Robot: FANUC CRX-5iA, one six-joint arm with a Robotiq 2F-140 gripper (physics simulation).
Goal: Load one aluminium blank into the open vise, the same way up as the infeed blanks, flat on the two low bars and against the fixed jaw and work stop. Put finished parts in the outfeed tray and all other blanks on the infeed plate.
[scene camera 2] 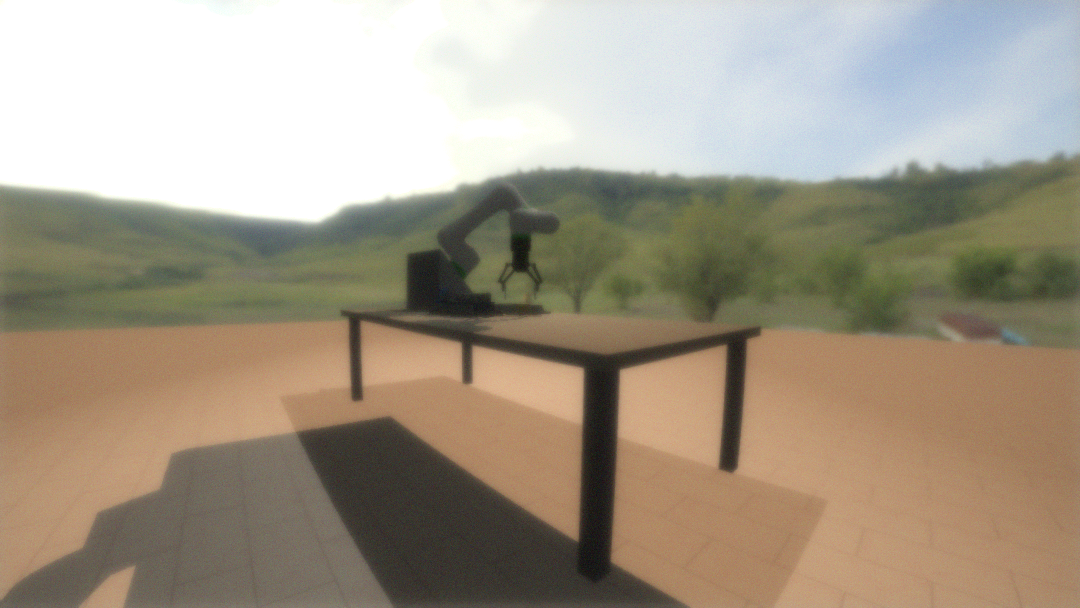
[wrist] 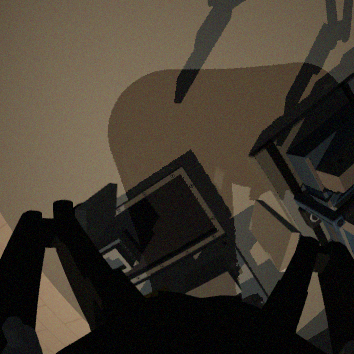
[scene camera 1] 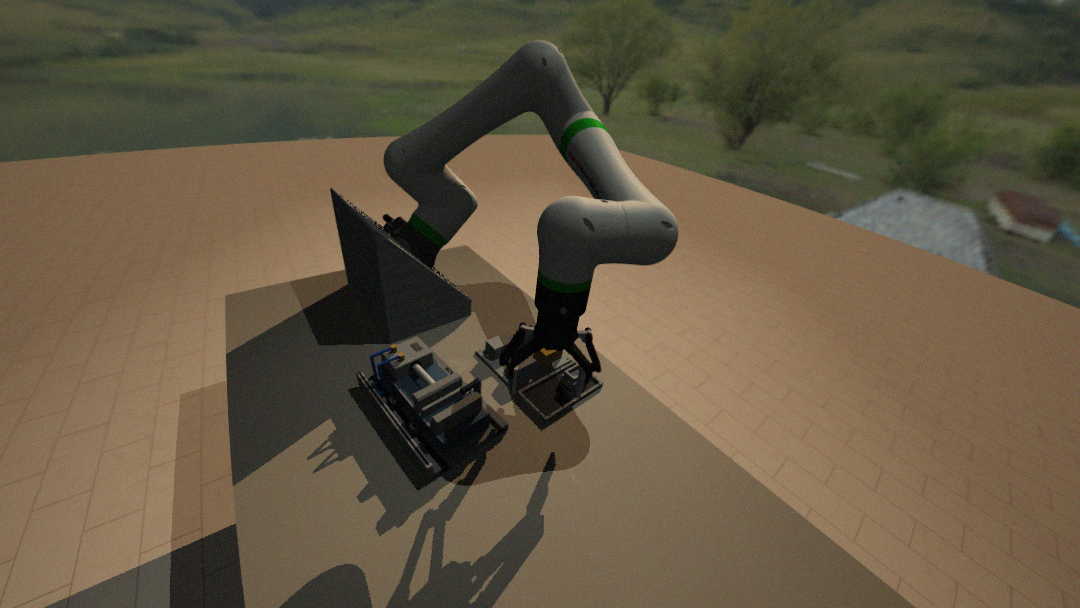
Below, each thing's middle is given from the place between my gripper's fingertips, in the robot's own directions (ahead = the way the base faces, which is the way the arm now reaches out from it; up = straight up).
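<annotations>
The outfeed tray (scene camera 1: pixel 548 395) has my hand 6 cm above it, 2 cm past it and 8 cm to the right of it. Of the things named here, going by their middles, the tray is the nearest to my hand. As for the pale block (scene camera 1: pixel 399 369), it is 18 cm to the right of my hand and 26 cm behind it, and 1 cm above it.
</annotations>
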